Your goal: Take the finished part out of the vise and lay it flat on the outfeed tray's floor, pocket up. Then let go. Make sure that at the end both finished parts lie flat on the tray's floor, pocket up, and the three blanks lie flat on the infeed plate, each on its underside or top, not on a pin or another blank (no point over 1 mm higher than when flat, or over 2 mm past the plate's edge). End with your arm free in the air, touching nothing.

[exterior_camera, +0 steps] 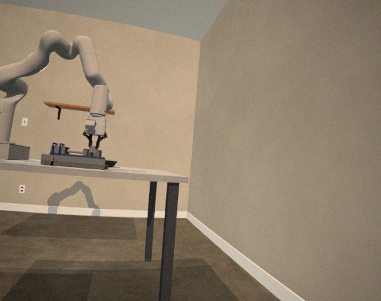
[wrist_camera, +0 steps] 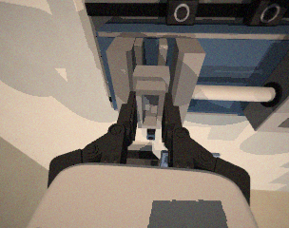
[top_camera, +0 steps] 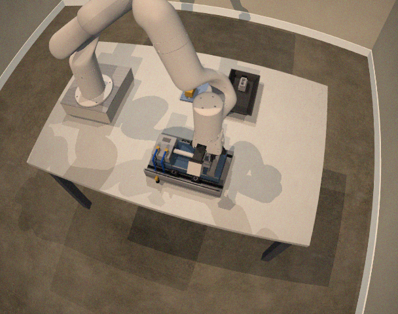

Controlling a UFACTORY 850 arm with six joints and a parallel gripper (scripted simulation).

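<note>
The vise is 7 cm behind my hand and 8 cm below it. From my hand the other things lie so: brass block 20 cm behind, 32 cm to the left, 10 cm below; then blue fixture plate 15 cm behind, 37 cm to the left, 12 cm below.
</note>
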